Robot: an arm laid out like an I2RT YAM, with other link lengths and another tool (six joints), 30 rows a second.
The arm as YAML. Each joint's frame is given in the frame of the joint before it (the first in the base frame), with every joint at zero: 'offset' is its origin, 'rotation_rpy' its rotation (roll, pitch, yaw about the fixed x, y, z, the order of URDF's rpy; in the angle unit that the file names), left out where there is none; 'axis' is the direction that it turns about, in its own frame. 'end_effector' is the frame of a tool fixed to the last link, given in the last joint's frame.
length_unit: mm
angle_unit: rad
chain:
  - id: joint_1
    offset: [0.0, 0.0, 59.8]
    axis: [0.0, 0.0, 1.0]
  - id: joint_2
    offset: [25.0, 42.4, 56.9]
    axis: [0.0, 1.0, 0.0]
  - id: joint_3
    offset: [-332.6, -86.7, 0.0]
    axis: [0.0, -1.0, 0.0]
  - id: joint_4
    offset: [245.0, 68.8, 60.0]
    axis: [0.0, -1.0, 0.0]
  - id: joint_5
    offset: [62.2, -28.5, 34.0]
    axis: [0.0, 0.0, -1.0]
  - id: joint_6
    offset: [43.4, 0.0, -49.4]
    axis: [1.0, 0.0, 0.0]
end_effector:
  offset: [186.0, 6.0, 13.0]
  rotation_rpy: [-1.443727, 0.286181, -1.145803]
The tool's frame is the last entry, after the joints.
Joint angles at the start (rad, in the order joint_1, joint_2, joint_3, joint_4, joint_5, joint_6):
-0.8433 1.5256 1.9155 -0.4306 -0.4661 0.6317
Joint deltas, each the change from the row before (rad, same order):
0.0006 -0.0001 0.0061 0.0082 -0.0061 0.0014
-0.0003 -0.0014 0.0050 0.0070 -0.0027 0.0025
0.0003 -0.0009 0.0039 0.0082 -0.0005 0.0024
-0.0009 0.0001 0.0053 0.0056 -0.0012 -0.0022
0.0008 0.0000 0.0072 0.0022 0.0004 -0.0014
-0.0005 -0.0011 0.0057 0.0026 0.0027 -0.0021
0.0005 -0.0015 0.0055 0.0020 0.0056 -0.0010
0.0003 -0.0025 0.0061 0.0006 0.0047 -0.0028
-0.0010 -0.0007 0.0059 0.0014 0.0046 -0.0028
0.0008 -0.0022 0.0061 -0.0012 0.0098 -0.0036
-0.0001 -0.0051 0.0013 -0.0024 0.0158 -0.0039
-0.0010 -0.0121 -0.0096 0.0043 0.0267 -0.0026
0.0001 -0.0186 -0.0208 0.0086 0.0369 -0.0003
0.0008 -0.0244 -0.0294 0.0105 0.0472 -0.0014
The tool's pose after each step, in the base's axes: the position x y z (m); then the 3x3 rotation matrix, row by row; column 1 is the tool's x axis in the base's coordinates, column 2 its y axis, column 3 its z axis. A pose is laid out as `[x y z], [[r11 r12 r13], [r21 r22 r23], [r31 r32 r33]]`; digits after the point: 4 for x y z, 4 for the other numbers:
[0.3927 -0.2936 0.5904], [[0.1609 0.2834 0.9454], [-0.6296 0.7672 -0.1229], [-0.7601 -0.5754 0.3019]]
[0.3920 -0.2922 0.5953], [[0.1698 0.2873 0.9427], [-0.6350 0.7634 -0.1183], [-0.7537 -0.5785 0.3121]]
[0.3914 -0.2912 0.5997], [[0.1775 0.2922 0.9397], [-0.6404 0.7593 -0.1152], [-0.7472 -0.5814 0.3219]]
[0.3908 -0.2907 0.6036], [[0.1824 0.2957 0.9377], [-0.6479 0.7535 -0.1116], [-0.7396 -0.5872 0.3291]]
[0.3902 -0.2896 0.6076], [[0.1869 0.2988 0.9358], [-0.6539 0.7487 -0.1085], [-0.7331 -0.5917 0.3354]]
[0.3889 -0.2893 0.6115], [[0.1888 0.3046 0.9336], [-0.6611 0.7424 -0.1085], [-0.7262 -0.5967 0.3415]]
[0.3875 -0.2890 0.6153], [[0.1896 0.3118 0.9310], [-0.6675 0.7363 -0.1107], [-0.7201 -0.6005 0.3477]]
[0.3856 -0.2881 0.6194], [[0.1903 0.3183 0.9287], [-0.6750 0.7293 -0.1116], [-0.7128 -0.6057 0.3536]]
[0.3840 -0.2884 0.6229], [[0.1896 0.3251 0.9265], [-0.6821 0.7223 -0.1139], [-0.7063 -0.6103 0.3587]]
[0.3819 -0.2885 0.6264], [[0.1860 0.3340 0.9240], [-0.6896 0.7143 -0.1194], [-0.6999 -0.6150 0.3632]]
[0.3786 -0.2897 0.6287], [[0.1761 0.3466 0.9213], [-0.6966 0.7052 -0.1321], [-0.6955 -0.6185 0.3657]]
[0.3727 -0.2922 0.6310], [[0.1600 0.3691 0.9155], [-0.7056 0.6914 -0.1554], [-0.6903 -0.6211 0.3710]]
[0.3650 -0.2953 0.6320], [[0.1383 0.3980 0.9069], [-0.7132 0.6753 -0.1877], [-0.6871 -0.6209 0.3773]]
[0.3551 -0.2989 0.6321], [[0.1091 0.4325 0.8950], [-0.7209 0.6544 -0.2284], [-0.6845 -0.6202 0.3832]]

